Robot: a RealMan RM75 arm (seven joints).
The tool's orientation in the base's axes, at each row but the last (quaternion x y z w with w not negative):
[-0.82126 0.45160 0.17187 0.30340]
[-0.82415 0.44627 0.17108 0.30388]
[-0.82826 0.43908 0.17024 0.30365]
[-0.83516 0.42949 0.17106 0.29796]
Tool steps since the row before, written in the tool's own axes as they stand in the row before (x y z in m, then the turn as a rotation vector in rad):
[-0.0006 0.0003 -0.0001 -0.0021 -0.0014 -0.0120]
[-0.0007 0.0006 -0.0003 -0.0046 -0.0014 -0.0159]
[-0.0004 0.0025 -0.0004 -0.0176 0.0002 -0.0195]
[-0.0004 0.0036 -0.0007 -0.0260 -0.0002 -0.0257]
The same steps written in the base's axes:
[-0.0006 0.0002 0.0003 0.0002 -0.0059 0.0107]
[-0.0009 0.0000 0.0004 -0.0012 -0.0069 0.0151]
[-0.0023 -0.0011 -0.0004 -0.0097 -0.0018 0.0244]
[-0.0032 -0.0018 -0.0005 -0.0140 -0.0005 0.0338]

